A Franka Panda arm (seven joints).
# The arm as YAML. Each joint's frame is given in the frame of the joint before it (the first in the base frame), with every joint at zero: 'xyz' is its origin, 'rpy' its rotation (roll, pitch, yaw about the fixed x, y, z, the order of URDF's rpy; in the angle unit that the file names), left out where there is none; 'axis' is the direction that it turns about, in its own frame. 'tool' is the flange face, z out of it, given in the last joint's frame.
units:
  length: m
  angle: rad
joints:
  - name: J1
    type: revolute
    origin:
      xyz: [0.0, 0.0, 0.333]
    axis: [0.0, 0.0, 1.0]
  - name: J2
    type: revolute
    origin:
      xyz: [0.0, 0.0, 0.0]
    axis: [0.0, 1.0, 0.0]
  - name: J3
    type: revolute
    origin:
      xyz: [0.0, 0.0, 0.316]
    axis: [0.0, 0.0, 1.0]
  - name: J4
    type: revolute
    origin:
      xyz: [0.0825, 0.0, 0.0]
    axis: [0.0, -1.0, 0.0]
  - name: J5
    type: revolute
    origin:
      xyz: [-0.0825, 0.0, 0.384]
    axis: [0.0, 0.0, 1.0]
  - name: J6
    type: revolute
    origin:
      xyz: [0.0, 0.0, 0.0]
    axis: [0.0, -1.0, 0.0]
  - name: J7
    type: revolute
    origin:
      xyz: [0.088, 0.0, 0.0]
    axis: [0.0, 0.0, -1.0]
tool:
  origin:
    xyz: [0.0, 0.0, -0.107]
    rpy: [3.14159, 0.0, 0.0]
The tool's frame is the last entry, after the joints.
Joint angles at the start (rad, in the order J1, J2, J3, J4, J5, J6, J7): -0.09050 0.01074 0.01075 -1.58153 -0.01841 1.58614 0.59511
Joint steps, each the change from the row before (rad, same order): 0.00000 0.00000 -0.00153 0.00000 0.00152 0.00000 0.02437; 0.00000 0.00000 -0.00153 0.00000 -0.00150 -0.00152 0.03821; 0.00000 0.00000 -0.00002 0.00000 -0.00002 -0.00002 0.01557; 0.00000 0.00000 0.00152 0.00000 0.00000 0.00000 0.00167; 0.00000 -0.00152 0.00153 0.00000 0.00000 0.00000 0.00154; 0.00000 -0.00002 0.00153 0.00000 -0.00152 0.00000 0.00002; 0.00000 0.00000 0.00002 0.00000 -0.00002 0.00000 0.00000; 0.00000 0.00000 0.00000 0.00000 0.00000 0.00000 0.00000
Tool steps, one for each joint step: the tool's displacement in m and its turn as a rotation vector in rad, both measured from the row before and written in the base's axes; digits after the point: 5 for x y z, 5 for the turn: -0.00006 -0.00069 0.00000 0.00132 -0.00053 -0.02593; -0.00025 -0.00099 -0.00013 -0.00170 0.00099 -0.03973; 0.00000 -0.00001 0.00000 -0.00016 -0.00025 -0.01559; 0.00007 0.00084 0.00000 0.00000 -0.00003 -0.00015; -0.00036 0.00089 0.00085 -0.00014 -0.00154 -0.00001; 0.00005 0.00069 0.00001 -0.00150 0.00010 0.00154; 0.00000 0.00001 0.00000 -0.00002 0.00000 0.00002; 0.00000 0.00000 0.00000 0.00000 0.00000 0.00000
